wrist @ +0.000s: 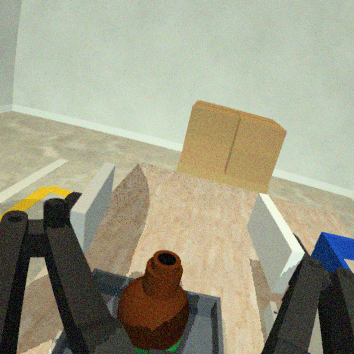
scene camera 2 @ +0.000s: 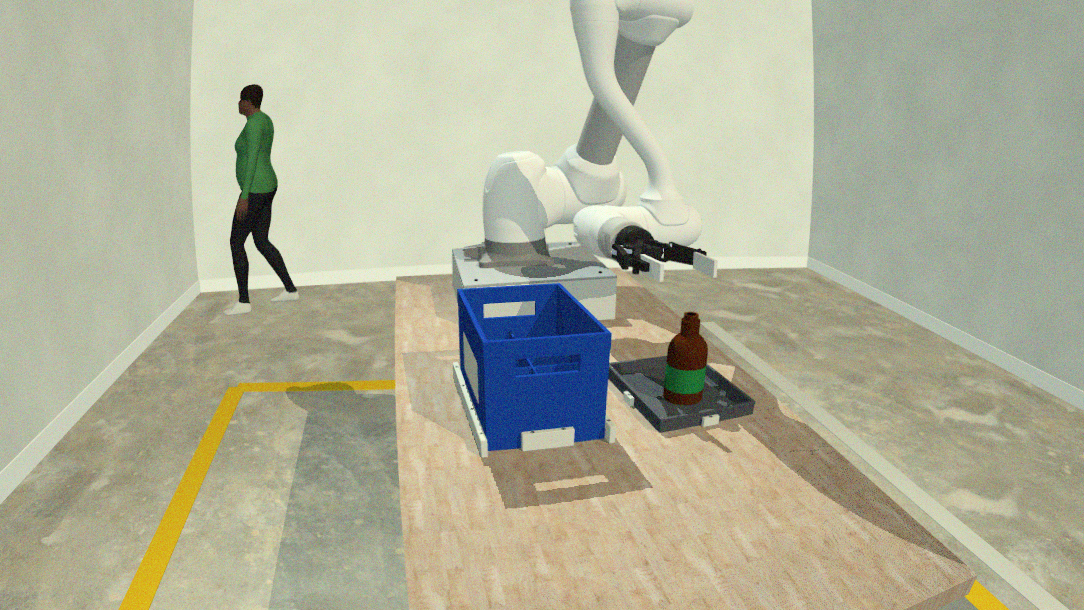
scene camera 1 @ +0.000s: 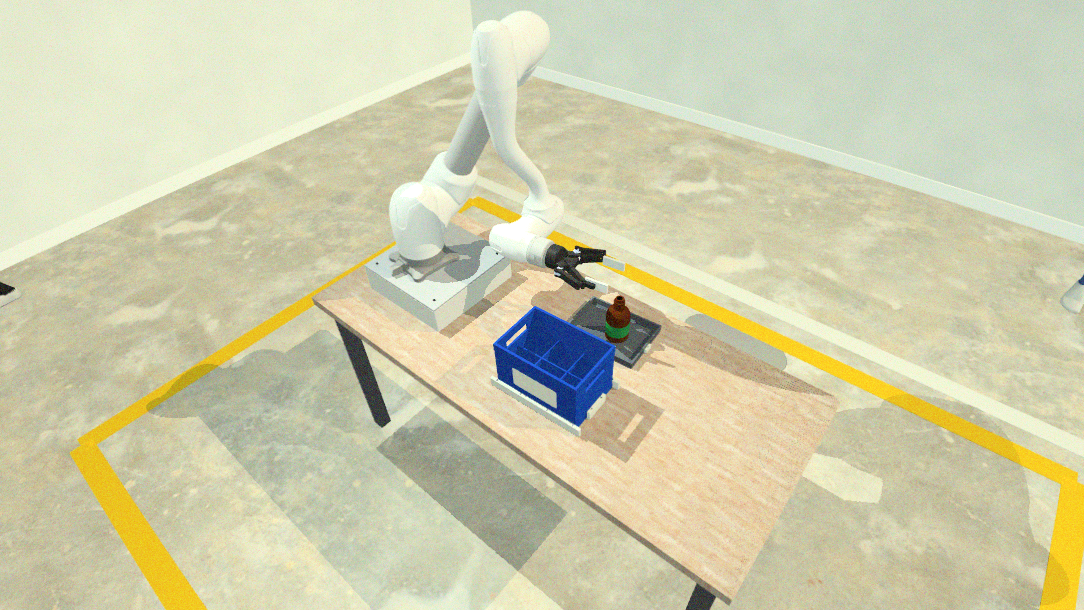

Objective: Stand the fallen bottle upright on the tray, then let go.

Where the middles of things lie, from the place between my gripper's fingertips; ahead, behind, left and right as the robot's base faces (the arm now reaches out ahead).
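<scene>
I can see the brown bottle (scene camera 1: 617, 324), and my gripper is 20 mm short of it and 150 mm above it.
</scene>
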